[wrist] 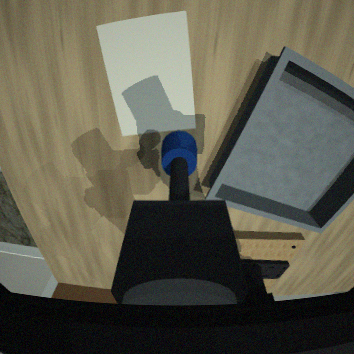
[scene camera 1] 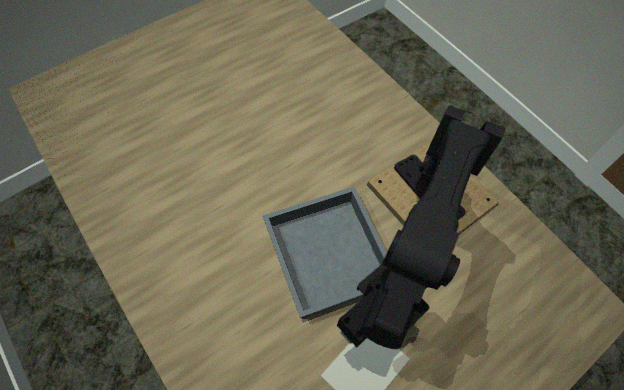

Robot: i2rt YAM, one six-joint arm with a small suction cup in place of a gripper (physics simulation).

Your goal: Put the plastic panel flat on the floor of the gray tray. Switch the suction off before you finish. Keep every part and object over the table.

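Frame: origin at the arm's base, x ahead, y right, z down, level; metres.
Where they show: hand at its tool point: (wrist: pixel 178 146); arm's base at its link origin: (wrist: pixel 245 266).
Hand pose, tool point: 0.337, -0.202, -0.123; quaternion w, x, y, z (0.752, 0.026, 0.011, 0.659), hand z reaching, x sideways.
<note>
Each offset is from my tool point to the top centre of the thing, as dx, dy, dz.
The plastic panel @(+0.034, -0.047, +0.136) (scene camera 1: pixel 350 372) (wrist: pixel 150 60) is a thin off-white sheet lying flat on the table, outside the tray. The arm's shadow falls on part of it. The gray tray @(-0.039, +0.199, +0.092) (scene camera 1: pixel 327 250) (wrist: pixel 295 145) is a shallow square box with low walls, and its visible floor is bare. My suction cup (wrist: pixel 179 150) is blue and hangs above the table, with nothing attached. In the wrist view it appears just off the panel's near edge, left of the tray. In the scene view the cup is hidden behind the arm.
The black arm (scene camera 1: pixel 425 250) covers the tray's lower right corner in the scene view. A light wooden base plate (scene camera 1: pixel 390 192) (wrist: pixel 265 247) lies under the arm's foot, beside the tray. The table's right edge runs close behind the base plate.
</note>
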